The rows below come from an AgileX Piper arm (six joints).
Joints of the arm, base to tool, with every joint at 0 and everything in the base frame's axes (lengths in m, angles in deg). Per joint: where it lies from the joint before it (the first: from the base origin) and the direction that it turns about. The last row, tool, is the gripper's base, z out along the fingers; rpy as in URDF.
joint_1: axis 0 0 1 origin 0.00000 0.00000 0.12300
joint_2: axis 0 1 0 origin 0.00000 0.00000 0.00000
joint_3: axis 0 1 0 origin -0.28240 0.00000 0.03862
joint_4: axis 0.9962 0 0.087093 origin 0.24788 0.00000 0.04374
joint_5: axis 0 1 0 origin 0.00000 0.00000 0.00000
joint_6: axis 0.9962 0 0.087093 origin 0.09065 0.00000 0.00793
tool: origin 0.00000 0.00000 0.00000 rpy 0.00 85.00 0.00
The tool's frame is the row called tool.
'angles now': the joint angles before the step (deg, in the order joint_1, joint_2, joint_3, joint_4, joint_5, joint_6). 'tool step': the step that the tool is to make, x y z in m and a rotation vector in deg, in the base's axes. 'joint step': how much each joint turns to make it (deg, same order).
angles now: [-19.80 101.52 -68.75 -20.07 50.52 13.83]
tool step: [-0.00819 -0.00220 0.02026 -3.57 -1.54 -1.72]
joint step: [0.00 -3.19 0.00 -3.71 1.54 3.06]
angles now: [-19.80 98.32 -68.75 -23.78 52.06 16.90]
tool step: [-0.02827 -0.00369 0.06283 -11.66 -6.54 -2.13]
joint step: [0.00 -10.01 0.00 -10.79 2.31 5.44]
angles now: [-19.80 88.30 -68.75 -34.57 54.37 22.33]
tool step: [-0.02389 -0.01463 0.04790 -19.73 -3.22 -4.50]
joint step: [0.00 -5.35 0.00 -22.15 2.63 10.55]
